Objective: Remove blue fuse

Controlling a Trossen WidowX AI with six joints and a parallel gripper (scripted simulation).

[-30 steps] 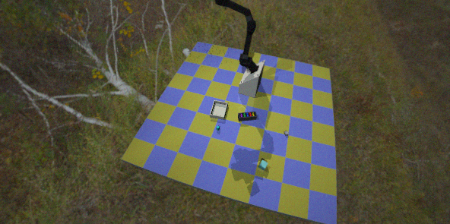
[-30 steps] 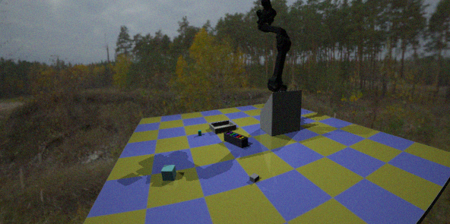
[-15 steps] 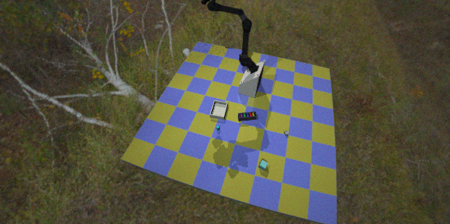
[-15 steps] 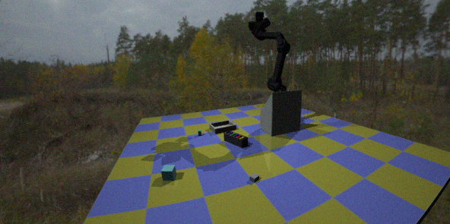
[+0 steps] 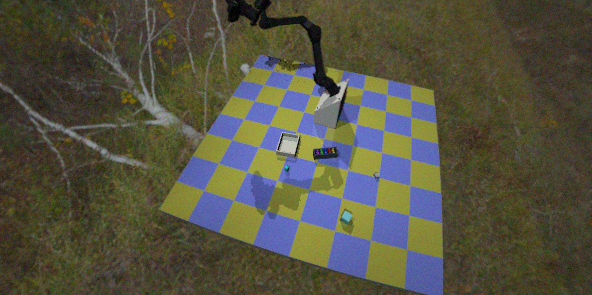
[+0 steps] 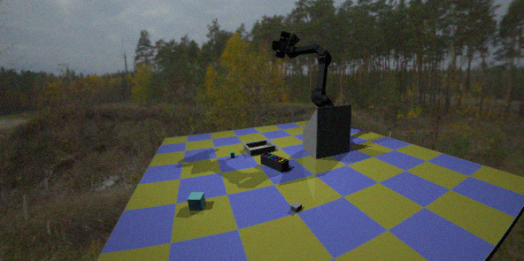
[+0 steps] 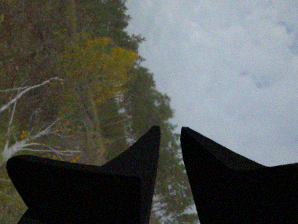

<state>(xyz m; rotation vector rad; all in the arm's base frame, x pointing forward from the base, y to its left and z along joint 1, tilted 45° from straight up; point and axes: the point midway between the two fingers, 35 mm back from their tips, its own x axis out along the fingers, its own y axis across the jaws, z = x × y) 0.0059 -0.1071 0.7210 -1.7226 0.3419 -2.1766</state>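
My gripper tip is 65 cm to the right of the blue fuse, 60 cm above it and 32 cm short of it. The rest, counted from my gripper tip: tray: 62 cm below, 45 cm to the left, 33 cm ahead; teal cube: 83 cm to the left, 63 cm ahead, 61 cm below.
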